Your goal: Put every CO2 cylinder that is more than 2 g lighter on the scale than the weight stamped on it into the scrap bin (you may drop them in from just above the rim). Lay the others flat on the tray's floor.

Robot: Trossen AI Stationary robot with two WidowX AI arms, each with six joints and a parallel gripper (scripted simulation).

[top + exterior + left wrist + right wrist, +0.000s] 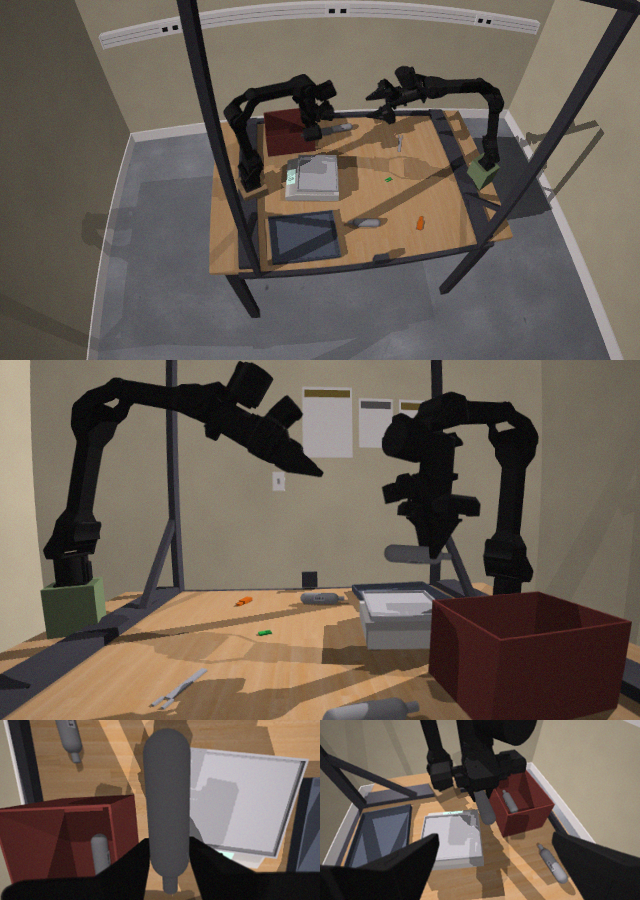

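Now: the red scrap bin 180 mm below my left hand, 140 mm ahead of it and 80 mm to the left of it. The rest, counted from my left hand: grey wrench (400 mm to the right, 210 mm below, 110 mm ahead); then tray (340 mm behind, 200 mm below, 50 mm to the left); then green piece (310 mm to the right, 210 mm below, 100 mm behind).
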